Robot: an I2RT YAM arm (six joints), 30 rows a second.
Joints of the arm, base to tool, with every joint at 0 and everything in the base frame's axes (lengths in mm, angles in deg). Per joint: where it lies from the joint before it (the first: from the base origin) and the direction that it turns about. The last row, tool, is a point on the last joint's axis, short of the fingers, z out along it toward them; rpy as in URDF.
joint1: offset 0 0 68 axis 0 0 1
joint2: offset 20 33.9 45.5 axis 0 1 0
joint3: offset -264 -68.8 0 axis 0 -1 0
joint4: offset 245 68.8 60 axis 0 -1 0
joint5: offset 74 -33.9 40.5 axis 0 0 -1
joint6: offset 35.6 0 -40.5 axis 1 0 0
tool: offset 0 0 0 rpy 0 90 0
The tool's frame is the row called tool.
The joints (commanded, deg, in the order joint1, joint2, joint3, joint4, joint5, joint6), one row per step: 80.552 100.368 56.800 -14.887 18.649 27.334; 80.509 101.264 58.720 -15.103 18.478 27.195; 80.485 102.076 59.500 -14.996 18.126 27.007; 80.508 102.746 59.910 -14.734 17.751 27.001; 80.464 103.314 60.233 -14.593 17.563 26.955; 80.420 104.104 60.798 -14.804 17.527 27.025; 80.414 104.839 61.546 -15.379 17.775 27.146
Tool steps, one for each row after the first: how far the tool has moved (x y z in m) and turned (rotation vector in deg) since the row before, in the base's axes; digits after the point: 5 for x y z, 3 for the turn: 0.00140 0.00743 0.00393 0.766 -0.051 0.159; 0.00056 0.00371 -0.00086 0.049 0.196 0.315; 0.00005 0.00253 -0.00172 0.052 0.309 0.229; 0.00047 0.00182 -0.00167 -0.094 0.153 0.094; 0.00064 0.00227 -0.00217 -0.398 0.134 -0.081; 0.00058 0.00232 -0.00131 -0.543 -0.061 -0.234
